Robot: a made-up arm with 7 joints.
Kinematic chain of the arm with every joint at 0, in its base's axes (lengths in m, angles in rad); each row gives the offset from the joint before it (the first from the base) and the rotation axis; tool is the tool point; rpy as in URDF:
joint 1: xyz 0 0 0.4 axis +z
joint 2: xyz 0 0 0 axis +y
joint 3: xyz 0 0 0.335 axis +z
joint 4: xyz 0.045 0 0 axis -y
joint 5: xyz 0.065 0 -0.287 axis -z
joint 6: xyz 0 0 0 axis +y
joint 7: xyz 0.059 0 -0.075 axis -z
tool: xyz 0 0 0 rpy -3.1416 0 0
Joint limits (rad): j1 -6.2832..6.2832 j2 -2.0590..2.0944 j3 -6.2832..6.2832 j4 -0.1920..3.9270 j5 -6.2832..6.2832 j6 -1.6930..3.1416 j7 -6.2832..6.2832
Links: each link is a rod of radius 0.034 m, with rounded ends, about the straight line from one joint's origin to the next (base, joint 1, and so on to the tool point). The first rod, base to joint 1, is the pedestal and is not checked.
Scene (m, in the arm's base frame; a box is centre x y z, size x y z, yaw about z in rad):
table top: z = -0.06
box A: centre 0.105 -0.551 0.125 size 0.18 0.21 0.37 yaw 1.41
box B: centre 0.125 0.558 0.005 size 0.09 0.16 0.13 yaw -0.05
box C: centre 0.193 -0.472 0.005 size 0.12 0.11 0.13 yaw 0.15
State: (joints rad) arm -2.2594 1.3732 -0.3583 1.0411 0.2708 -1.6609 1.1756
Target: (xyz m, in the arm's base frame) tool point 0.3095 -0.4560 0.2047
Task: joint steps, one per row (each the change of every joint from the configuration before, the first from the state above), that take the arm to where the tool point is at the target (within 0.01 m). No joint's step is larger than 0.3 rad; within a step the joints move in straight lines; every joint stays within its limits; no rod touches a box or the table.
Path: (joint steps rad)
1: 0.0521 0.0783 0.2843 -0.0430 -0.1601 -0.0046 0.1900
2: 0.0521 0.0784 0.2843 -0.0430 -0.1600 -0.0046 0.1901
3: 0.0520 0.0783 0.2842 -0.0430 -0.1601 -0.0046 0.1900
4: 0.0521 0.0783 0.2843 -0.0430 -0.1601 -0.0045 0.1901
5: 0.0521 0.0783 0.2843 -0.0429 -0.1601 -0.0046 0.1900
6: 0.0521 0.0784 0.2843 -0.0430 -0.1600 -0.0046 0.1901
7: 0.0521 0.0783 0.2842 -0.0430 -0.1601 -0.0046 0.1900
8: 0.1601 -0.1043 -0.2770 0.1783 0.1827 0.0955 -0.2660
9: 0.1602 -0.1042 -0.2771 0.1783 0.1827 0.0954 -0.2661
10: 0.1601 -0.1043 -0.2771 0.1783 0.1827 0.0955 -0.2661
11: 0.1602 -0.1043 -0.2771 0.1783 0.1827 0.0955 -0.2660
12: 0.1601 -0.1042 -0.2770 0.1784 0.1827 0.0954 -0.2661

